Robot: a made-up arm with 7 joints. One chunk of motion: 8 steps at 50 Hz.
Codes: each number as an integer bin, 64 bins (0 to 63) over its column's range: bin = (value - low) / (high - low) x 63, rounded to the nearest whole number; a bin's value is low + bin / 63 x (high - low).
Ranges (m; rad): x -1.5..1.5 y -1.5..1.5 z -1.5..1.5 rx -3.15..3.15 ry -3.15..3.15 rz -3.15..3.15
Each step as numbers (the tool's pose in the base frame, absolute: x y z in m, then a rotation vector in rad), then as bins.
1 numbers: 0.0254 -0.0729 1.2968 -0.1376 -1.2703 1.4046
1 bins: 32 30 59 30 19 46
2 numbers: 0.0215 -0.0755 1.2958 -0.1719 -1.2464 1.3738
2 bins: 32 30 59 30 19 45
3 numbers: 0.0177 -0.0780 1.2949 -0.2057 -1.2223 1.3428
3 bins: 32 30 59 29 19 45
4 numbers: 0.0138 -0.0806 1.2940 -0.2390 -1.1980 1.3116
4 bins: 32 30 59 29 20 45
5 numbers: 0.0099 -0.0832 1.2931 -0.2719 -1.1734 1.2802
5 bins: 32 30 59 29 20 44
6 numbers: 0.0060 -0.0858 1.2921 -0.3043 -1.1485 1.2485
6 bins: 32 30 59 28 20 44
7 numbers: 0.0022 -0.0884 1.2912 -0.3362 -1.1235 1.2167
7 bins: 32 30 59 28 20 44
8 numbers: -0.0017 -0.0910 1.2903 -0.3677 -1.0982 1.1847
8 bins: 31 30 59 28 21 43
